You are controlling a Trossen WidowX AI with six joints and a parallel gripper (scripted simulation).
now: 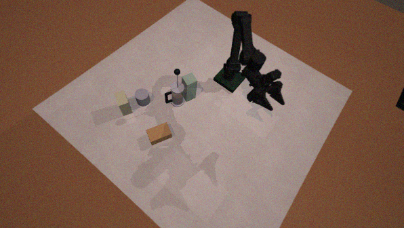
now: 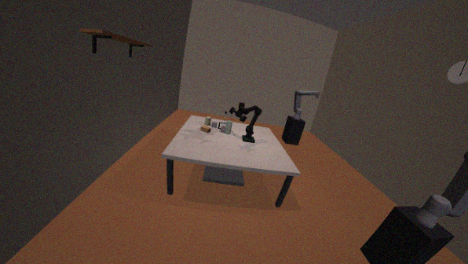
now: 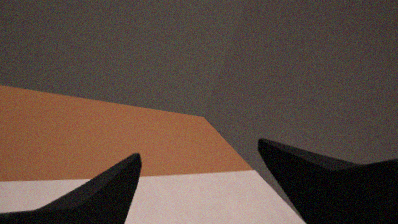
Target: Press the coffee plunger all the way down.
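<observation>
Now: gripper tip 46 cm to the left of the coffee press, 22 cm above it and 10 cm short of it. The rest, counted from my gripper tip: pale green box: 43 cm to the right, 27 cm below, 2 cm ahead; then yellow-green box: 63 cm to the right, 31 cm ahead, 30 cm below.
</observation>
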